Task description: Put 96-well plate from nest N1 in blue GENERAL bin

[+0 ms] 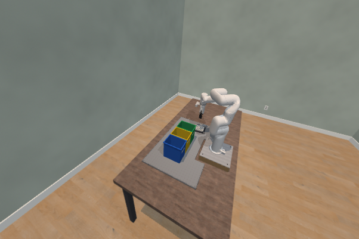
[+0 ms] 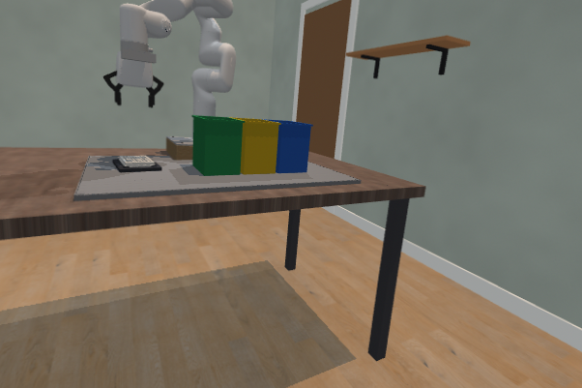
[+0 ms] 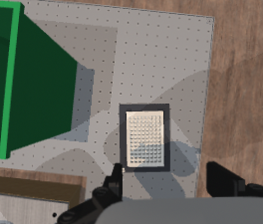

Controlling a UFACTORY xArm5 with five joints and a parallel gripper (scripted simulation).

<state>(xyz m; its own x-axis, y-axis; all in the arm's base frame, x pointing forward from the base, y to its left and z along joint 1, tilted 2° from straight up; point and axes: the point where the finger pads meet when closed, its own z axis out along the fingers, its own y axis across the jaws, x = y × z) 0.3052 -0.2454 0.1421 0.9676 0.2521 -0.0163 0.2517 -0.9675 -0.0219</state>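
My gripper is now 19 cm above the white 96-well plate. Round my hand: plate nest N1 (20 cm below); yellow bin (38 cm to the left, 12 cm below, 3 cm ahead); green bin (25 cm to the left, 12 cm below, 5 cm ahead).
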